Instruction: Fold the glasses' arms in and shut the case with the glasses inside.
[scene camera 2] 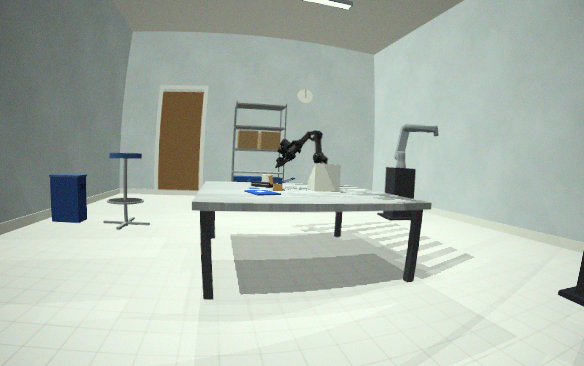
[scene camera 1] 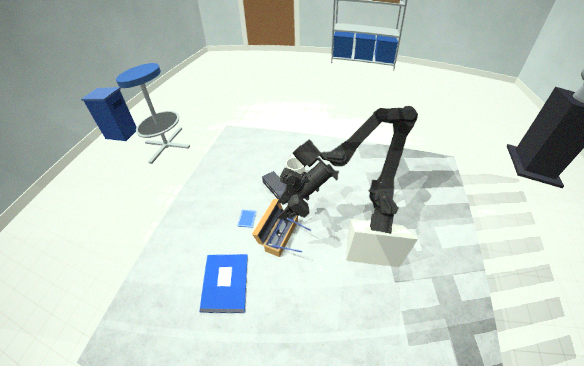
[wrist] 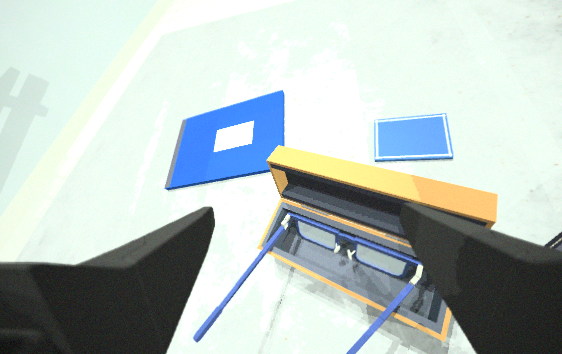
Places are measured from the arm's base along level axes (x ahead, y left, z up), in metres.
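Pixels of known places: gripper, fingertip midpoint: (scene camera 2: 278, 165) (scene camera 1: 278, 210) (wrist: 306, 213); arm's base at its link origin: (scene camera 2: 324, 169) (scene camera 1: 381, 229).
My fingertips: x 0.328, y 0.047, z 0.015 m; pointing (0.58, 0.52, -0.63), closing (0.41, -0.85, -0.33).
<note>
Ahead of a thing's pixels: the offset from my fingertips to its top centre. "spot": to the spot under its first point.
An orange case (scene camera 1: 273, 251) (scene camera 2: 277, 187) (wrist: 350, 172) with a dark lining lies open on the table, its lid standing up along the far long side in the wrist view. Blue-framed glasses (wrist: 380, 259) (scene camera 1: 281, 230) lie in its base. Both of their arms are unfolded and reach out over the near rim: one arm (wrist: 240, 281) (scene camera 1: 290, 249) at the left in the wrist view, the other arm (wrist: 385, 320) (scene camera 1: 300, 224) at the right. My gripper (wrist: 306, 213) (scene camera 2: 278, 166) is open and empty above the case. Its right finger hides part of the lid and of the case's right end in the wrist view.
A blue binder {0.107 m ahead, 0.243 m left, 0.154 m down} (scene camera 1: 210, 290) (scene camera 2: 257, 192) (wrist: 200, 160) with a white label lies beyond the case's left end in the wrist view. A small blue pad {0.160 m ahead, 0.025 m right, 0.158 m down} (scene camera 1: 246, 218) (wrist: 412, 137) lies behind the lid. A dark box {0.107 m ahead, 0.209 m right, 0.128 m down} (scene camera 1: 272, 184) and a white cup {spot: 0.077 m ahead, 0.338 m right, 0.117 m down} (scene camera 1: 295, 164) stand near the arm's wrist.
</note>
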